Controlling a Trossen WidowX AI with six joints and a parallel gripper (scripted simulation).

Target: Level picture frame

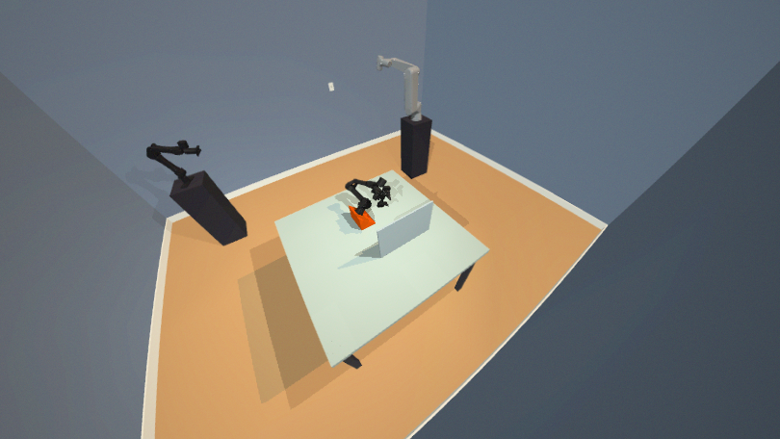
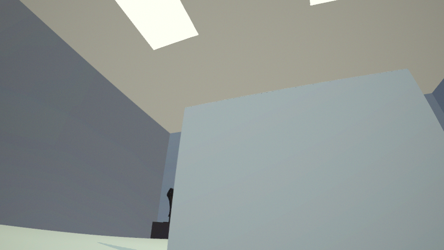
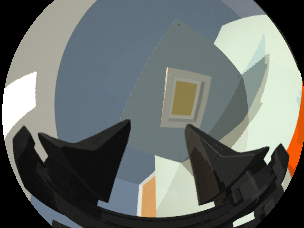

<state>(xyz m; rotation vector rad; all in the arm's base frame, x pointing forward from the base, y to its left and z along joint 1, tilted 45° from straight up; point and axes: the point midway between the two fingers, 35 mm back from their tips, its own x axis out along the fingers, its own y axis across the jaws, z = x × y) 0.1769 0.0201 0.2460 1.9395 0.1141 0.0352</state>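
Right now my gripper tip is 190 mm short of the picture frame and 90 mm above it. The rest, counted from my gripper tip: wall panel 200 mm ahead, 100 mm below, 10 mm to the left.
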